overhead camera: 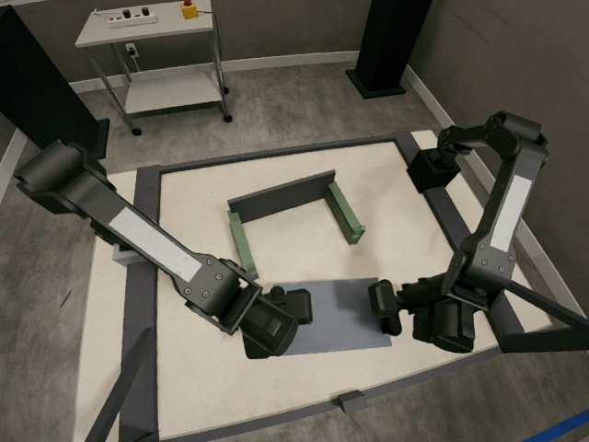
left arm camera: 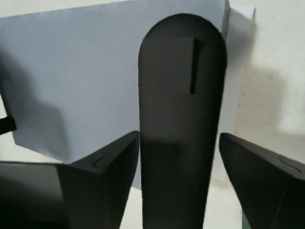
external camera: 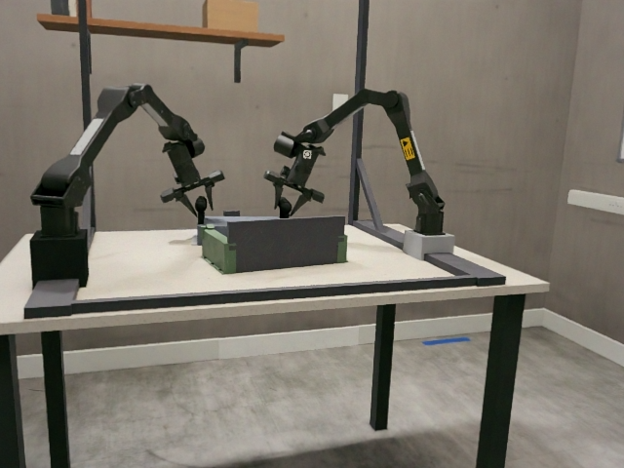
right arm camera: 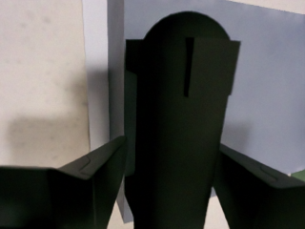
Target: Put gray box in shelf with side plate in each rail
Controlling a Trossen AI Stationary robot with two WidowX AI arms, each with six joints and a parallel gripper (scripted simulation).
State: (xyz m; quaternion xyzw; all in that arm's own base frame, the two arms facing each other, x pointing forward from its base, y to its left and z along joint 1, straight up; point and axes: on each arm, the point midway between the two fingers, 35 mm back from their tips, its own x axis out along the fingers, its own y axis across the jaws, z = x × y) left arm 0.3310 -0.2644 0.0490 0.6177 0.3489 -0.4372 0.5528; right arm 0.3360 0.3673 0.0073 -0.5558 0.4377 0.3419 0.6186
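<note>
Now: left hand 3 cm past the gray box, 13 cm to the left of it and 6 cm above it. Also, from my left hand: dark frame bar (52 cm ahead, 17 cm to the right, 10 cm below); then dark back wall (30 cm ahead, 11 cm to the right, 3 cm below).
The gray box lies 12 cm to the left of my right hand, 6 cm below it and 2 cm ahead of it. The rest, counted from my right hand: dark frame bar: 58 cm ahead, 10 cm below, 8 cm to the left; then dark back wall: 36 cm ahead, 14 cm to the left, 3 cm below.
</note>
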